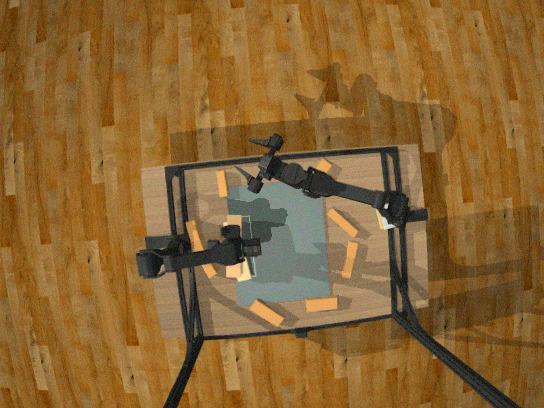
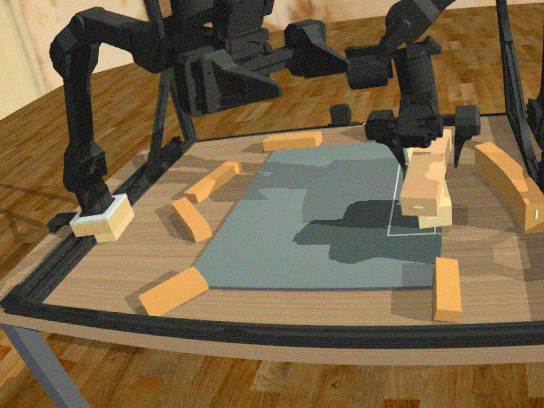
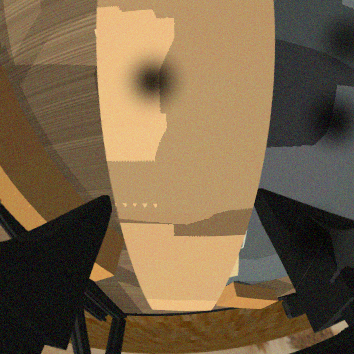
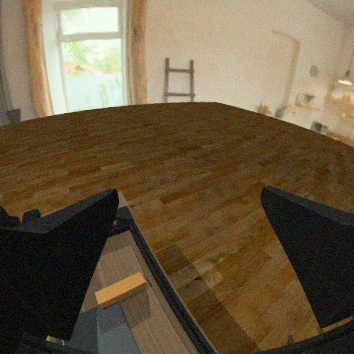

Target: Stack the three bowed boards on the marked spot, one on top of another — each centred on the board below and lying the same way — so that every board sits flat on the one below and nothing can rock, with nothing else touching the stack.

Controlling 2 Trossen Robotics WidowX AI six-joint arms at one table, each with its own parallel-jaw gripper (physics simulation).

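Pixels of known places: left gripper, between the fingertips: (image 2: 430,167) (image 3: 182,199); right gripper, between the fingertips: (image 1: 241,152) (image 2: 317,77) (image 4: 190,194); left arm's base, origin of its link: (image 1: 180,246); right arm's base, origin of its link: (image 2: 97,207).
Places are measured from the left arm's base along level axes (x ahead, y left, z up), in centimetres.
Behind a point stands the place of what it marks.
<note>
The pale bowed boards (image 1: 233,220) {x 24.3, y 7.1, z 6.0 cm} (image 2: 423,183) {x 24.0, y 5.9, z 6.2 cm} (image 3: 189,147) {x 23.4, y 0.5, z 6.9 cm} lie piled at the white marked outline (image 2: 390,218) {x 30.0, y 2.5, z -1.4 cm} on the left edge of the grey mat (image 1: 299,227) {x 49.7, y -0.8, z -1.4 cm} (image 2: 262,247) {x 50.6, y 8.2, z -1.4 cm}. The top board is turned a little against the paler board under it (image 2: 437,216) {x 22.2, y 6.4, z 0.6 cm} (image 1: 244,276) {x 24.2, y -16.0, z 2.6 cm}. I cannot tell a third board apart. My left gripper (image 1: 242,240) {x 22.6, y -3.5, z 4.2 cm} (image 2: 429,155) {x 22.6, y -3.5, z 4.2 cm} (image 3: 182,199) {x 22.6, y -3.5, z 4.2 cm} is open and straddles the pile, fingers on either side. My right gripper (image 1: 254,158) (image 4: 190,194) {x 32.6, y 28.1, z 29.8 cm} is open and empty, high over the table's far edge.
Several orange blocks lie around the mat, such as one (image 1: 222,183) {x 22.0, y 22.3, z 0.3 cm} (image 4: 120,289) {x 22.3, y 22.1, z 0.4 cm} near the right gripper, one (image 1: 342,223) {x 67.3, y -2.2, z 0.7 cm} (image 2: 191,218) {x 66.0, y 0.3, z 0.7 cm} right of the mat and one (image 1: 266,312) (image 2: 173,291) at the front. A black frame (image 1: 327,154) {x 66.2, y 26.8, z 0.0 cm} rims the table.
</note>
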